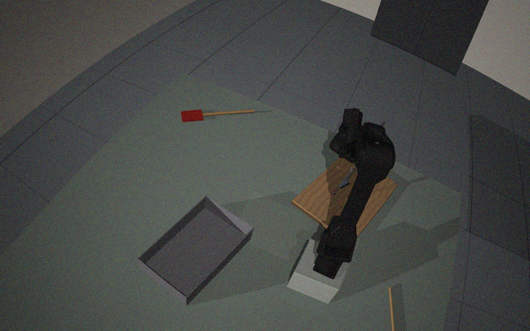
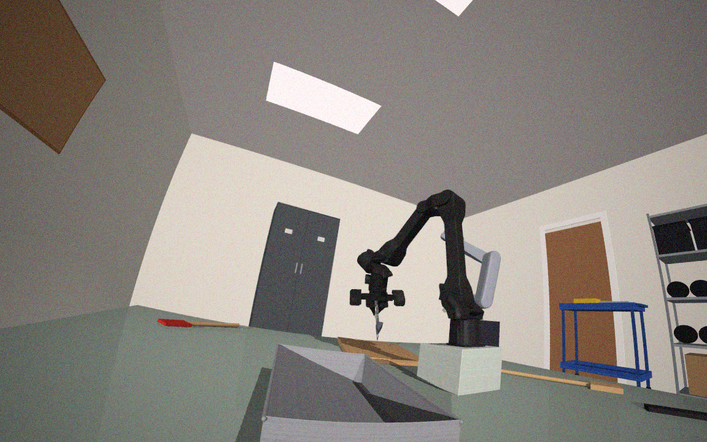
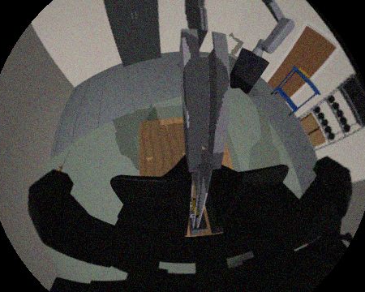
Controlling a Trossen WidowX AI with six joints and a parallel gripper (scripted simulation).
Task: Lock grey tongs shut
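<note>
My gripper tip is now 12 cm above the wooden board, 3 cm to the right of it and 1 cm past it. From my gripper tip the other things lie so: red spatula: 58 cm ahead, 12 cm below, 1 cm to the right; then grey roasting tin: 52 cm to the left, 29 cm ahead, 10 cm below.
</note>
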